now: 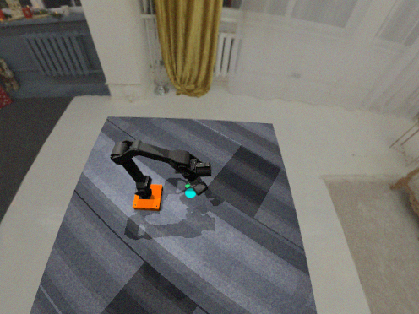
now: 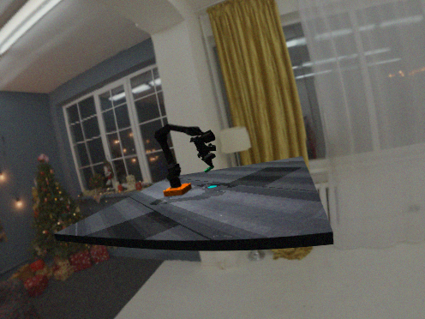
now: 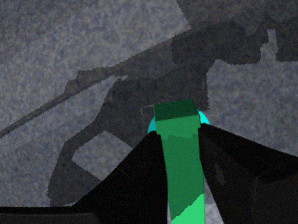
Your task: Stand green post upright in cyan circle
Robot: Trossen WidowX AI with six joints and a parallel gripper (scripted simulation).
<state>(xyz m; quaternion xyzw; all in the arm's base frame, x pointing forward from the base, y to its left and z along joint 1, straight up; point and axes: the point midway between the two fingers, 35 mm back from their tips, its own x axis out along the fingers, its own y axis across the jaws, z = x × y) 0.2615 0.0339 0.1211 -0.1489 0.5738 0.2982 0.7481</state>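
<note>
Now: the cyan circle 2 cm behind my gripper tip, 1 cm to the right of it and 13 cm below it. Also, from my gripper tip: green post (2 cm behind, 1 cm to the right, 1 cm below).
</note>
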